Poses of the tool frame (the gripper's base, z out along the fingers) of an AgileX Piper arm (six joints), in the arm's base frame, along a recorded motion.
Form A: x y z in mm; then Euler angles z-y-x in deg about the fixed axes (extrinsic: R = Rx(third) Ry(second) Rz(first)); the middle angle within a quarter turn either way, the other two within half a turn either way.
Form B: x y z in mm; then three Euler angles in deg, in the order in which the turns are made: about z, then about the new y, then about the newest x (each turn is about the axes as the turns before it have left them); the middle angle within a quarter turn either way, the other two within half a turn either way. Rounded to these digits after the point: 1 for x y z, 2 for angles.
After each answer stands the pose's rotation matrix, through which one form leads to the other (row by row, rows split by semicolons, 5 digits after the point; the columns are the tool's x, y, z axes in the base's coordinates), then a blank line. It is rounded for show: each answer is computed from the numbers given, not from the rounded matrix.
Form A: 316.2 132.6 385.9 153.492 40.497 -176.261
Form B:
316.2 132.6 385.9 -149.09 37.52 -163.08
-0.68050 -0.33940 0.64941; -0.40748 0.91187 0.04959; -0.60901 -0.23087 -0.75882

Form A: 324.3 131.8 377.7 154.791 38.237 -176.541
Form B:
324.3 131.8 377.7 -151.16 35.78 -165.10
-0.71065 -0.33454 0.61892; -0.39136 0.91902 0.04739; -0.58465 -0.20854 -0.78403

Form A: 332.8 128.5 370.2 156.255 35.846 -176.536
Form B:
332.8 128.5 370.2 -153.52 34.01 -167.45
-0.74197 -0.32640 0.58561; -0.36954 0.92792 0.04898; -0.55939 -0.18007 -0.80911

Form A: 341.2 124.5 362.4 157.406 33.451 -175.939
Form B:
341.2 124.5 362.4 -155.74 32.33 -170.06
-0.77032 -0.32056 0.55122; -0.34719 0.93593 0.05909; -0.53485 -0.14586 -0.83226

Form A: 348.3 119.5 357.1 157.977 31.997 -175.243
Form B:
348.3 119.5 357.1 -157.05 31.37 -171.84
-0.78619 -0.31801 0.52987; -0.33295 0.94032 0.07033; -0.52062 -0.12113 -0.84515

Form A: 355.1 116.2 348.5 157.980 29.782 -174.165
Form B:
355.1 116.2 348.5 -157.93 29.75 -173.98
-0.80461 -0.32541 0.49670; -0.32617 0.94118 0.08824; -0.49620 -0.09102 -0.86342

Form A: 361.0 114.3 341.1 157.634 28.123 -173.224
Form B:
361.0 114.3 341.1 -158.19 28.54 -175.50
-0.81559 -0.33560 0.47137; -0.32643 0.93948 0.10406; -0.47776 -0.06900 -0.87578

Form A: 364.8 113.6 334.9 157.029 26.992 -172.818
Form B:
364.8 113.6 334.9 -157.79 27.61 -176.08
-0.82041 -0.34775 0.45387; -0.33496 0.93562 0.11140; -0.46339 -0.06063 -0.88408

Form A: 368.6 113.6 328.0 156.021 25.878 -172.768
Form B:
368.6 113.6 328.0 -156.76 26.54 -176.09
-0.82207 -0.36565 0.43646; -0.35297 0.92876 0.11326; -0.44678 -0.06094 -0.89257

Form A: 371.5 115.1 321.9 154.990 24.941 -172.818
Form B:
371.5 115.1 321.9 -155.66 25.59 -175.96
-0.82172 -0.38335 0.42168; -0.37168 0.92141 0.11336; -0.43200 -0.06358 -0.89963

